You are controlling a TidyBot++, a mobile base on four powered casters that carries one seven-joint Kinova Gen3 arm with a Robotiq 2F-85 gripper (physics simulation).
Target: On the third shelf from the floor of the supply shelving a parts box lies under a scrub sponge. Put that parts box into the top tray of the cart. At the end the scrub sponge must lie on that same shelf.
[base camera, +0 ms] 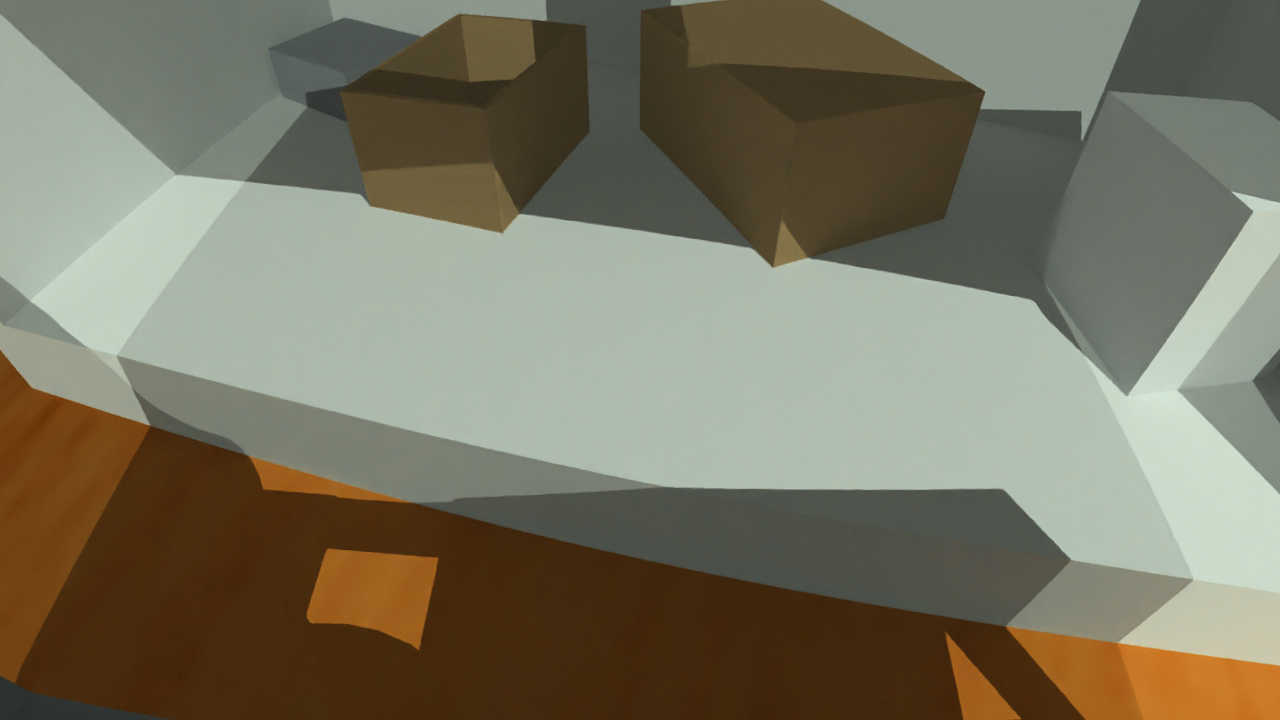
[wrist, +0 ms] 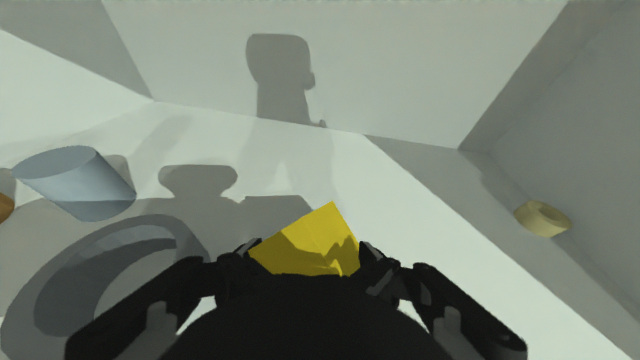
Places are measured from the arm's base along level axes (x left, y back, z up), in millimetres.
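Pixels of known places: gripper, between the fingertips: (wrist: 310,250).
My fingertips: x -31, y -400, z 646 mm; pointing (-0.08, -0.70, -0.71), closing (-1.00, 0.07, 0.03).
Behind a point stands the place of what it marks.
In the wrist view a yellow scrub sponge (wrist: 315,225) {x -31, y -395, z 695 mm} lies on the pale shelf board (wrist: 412,203) {x -200, y -495, z 594 mm}, right in front of the wrist. My gripper (wrist: 310,250) {x -31, y -400, z 646 mm} is open, with one finger on each side of the sponge and no grip on it. The parts box is hidden; I cannot see it beneath the sponge. The gripper does not show in the base camera view.
On the same shelf stand a blue-grey cup (wrist: 95,187) {x 198, y -479, z 638 mm} and a grey plate (wrist: 135,242) {x 136, y -424, z 620 mm} at the left, and a pale yellow ring (wrist: 541,218) {x -362, y -450, z 619 mm} by the right wall. The base camera shows two brown boxes (base camera: 468,119) {x 115, y -480, z -239 mm} (base camera: 805,119) {x -78, y -452, z -221 mm} and a grey box (base camera: 1131,228) {x -266, y -404, z -244 mm} on a low shelf (base camera: 597,366) {x 31, y -358, z -320 mm} above the wooden floor (base camera: 370,594) {x 151, y -254, z -397 mm}.
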